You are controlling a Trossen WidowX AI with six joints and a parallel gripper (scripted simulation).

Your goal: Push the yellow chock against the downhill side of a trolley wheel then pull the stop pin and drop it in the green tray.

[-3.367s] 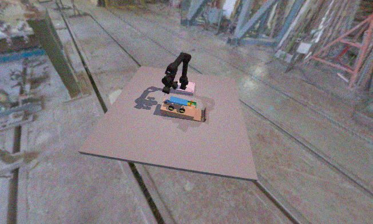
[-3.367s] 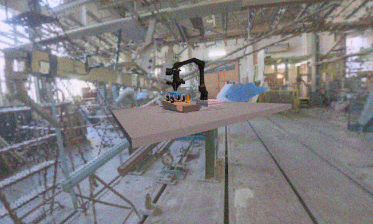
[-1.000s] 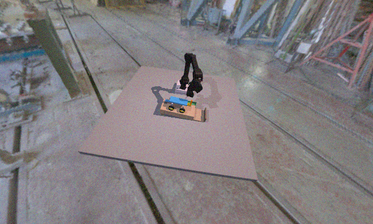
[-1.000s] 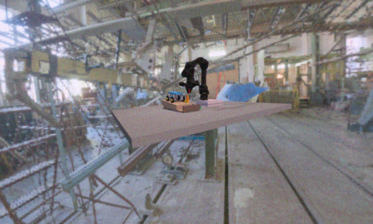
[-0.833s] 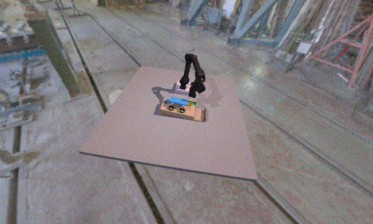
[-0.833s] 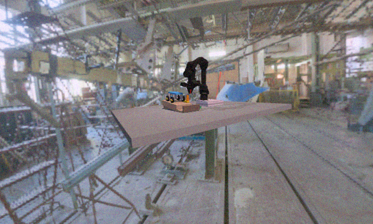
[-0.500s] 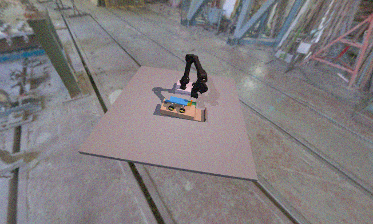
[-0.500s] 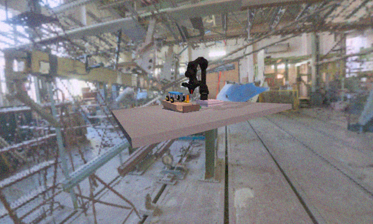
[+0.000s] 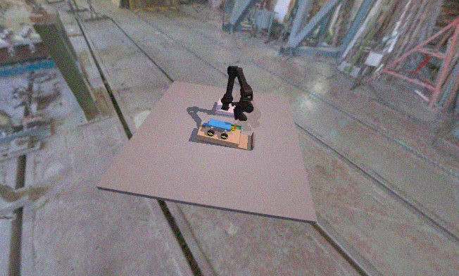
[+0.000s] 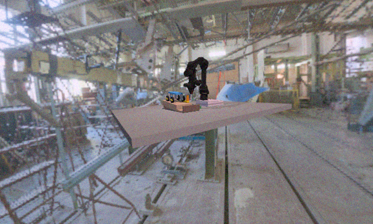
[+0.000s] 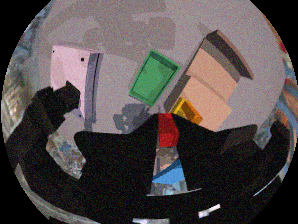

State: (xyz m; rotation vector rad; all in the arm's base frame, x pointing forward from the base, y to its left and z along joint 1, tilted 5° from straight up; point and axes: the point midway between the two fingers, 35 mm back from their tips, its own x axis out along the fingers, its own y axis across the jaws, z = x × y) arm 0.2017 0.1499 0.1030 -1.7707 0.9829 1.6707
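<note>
Right now my gripper tip is right at the red-headed stop pin. From my gripper tip the other things lie so: raised end stop: 70 mm ahead, 170 mm to the left, 100 mm below; then blue trolley: 130 mm ahead, 90 mm to the right, 20 mm below; then yellow chock: 50 mm ahead, 10 mm to the right, 50 mm below.
</note>
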